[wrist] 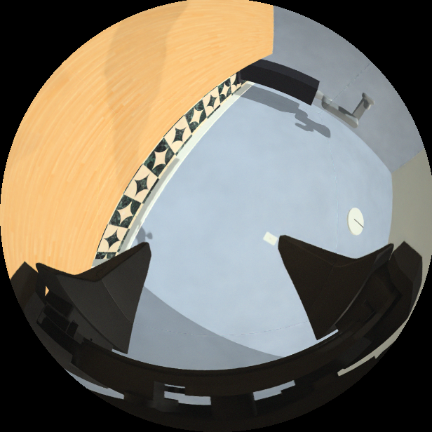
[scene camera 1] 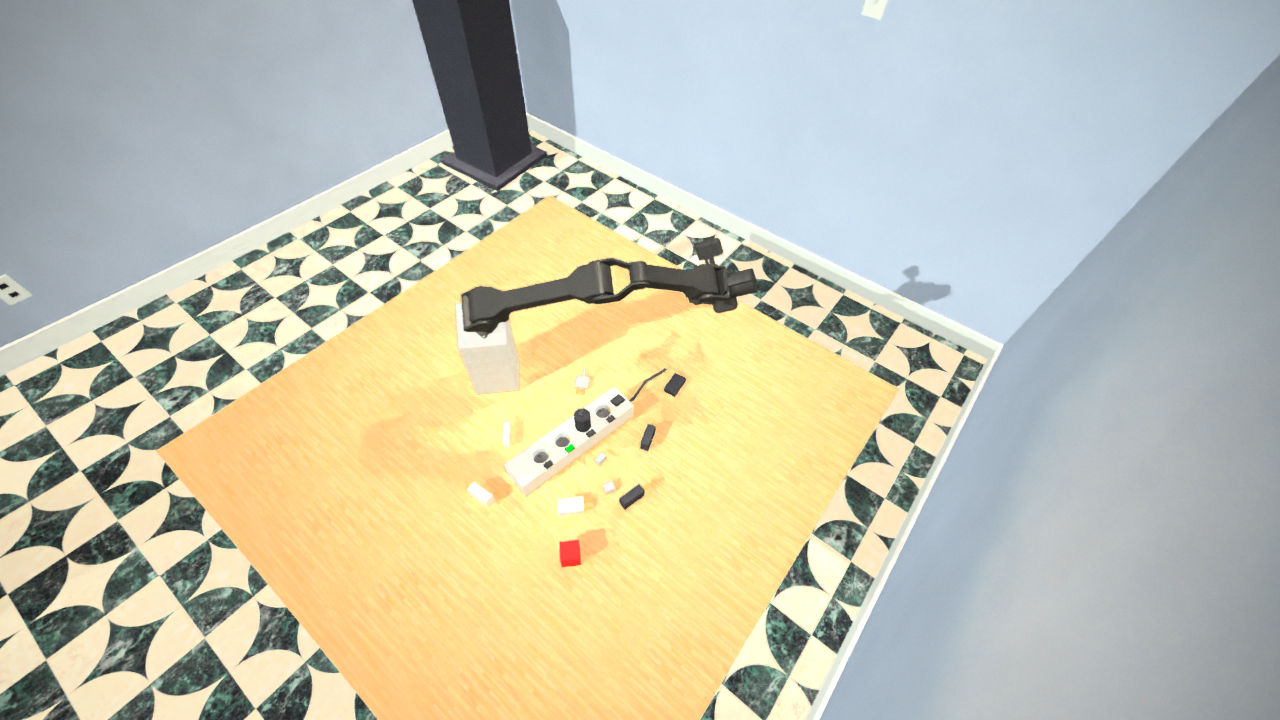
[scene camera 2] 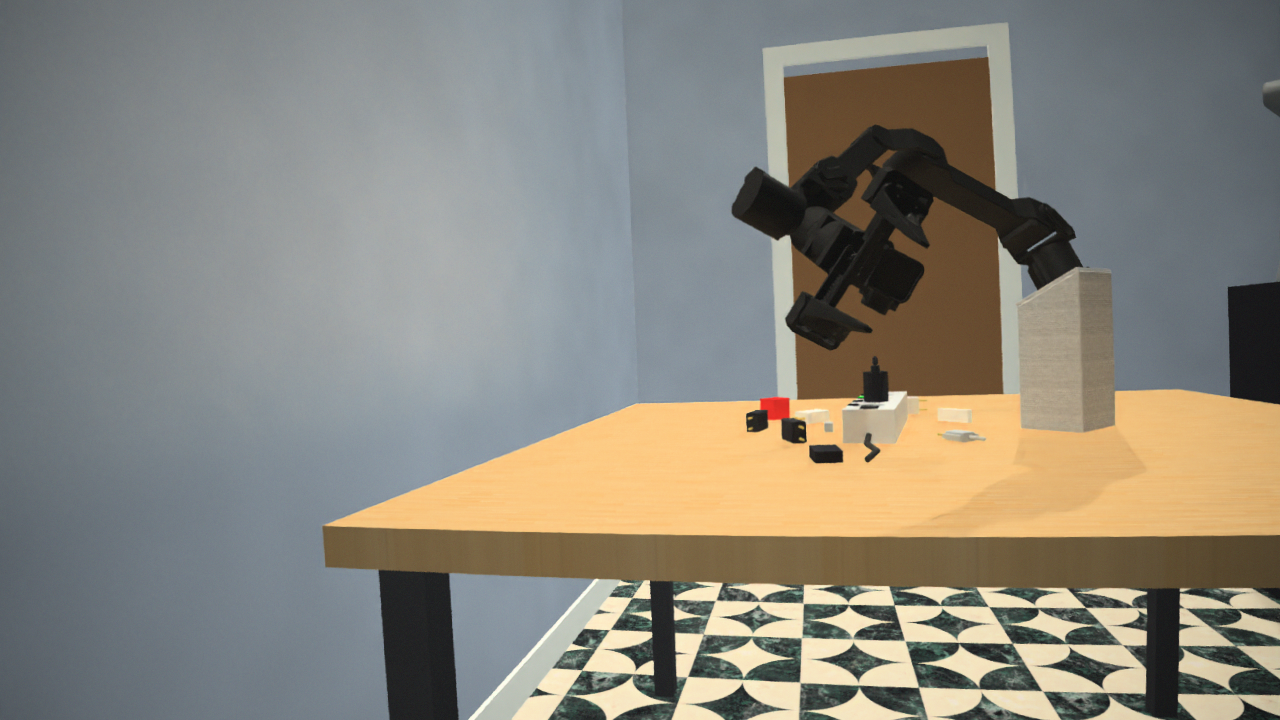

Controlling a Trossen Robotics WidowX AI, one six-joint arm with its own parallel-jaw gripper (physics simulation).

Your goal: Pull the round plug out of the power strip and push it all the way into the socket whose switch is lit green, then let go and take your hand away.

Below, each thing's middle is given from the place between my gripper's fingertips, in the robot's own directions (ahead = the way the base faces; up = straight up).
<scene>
Now: the round black plug (scene camera 2: 875,382) 53 cm to the right of my hand, 13 cm below it and 7 cm behind it.
</scene>
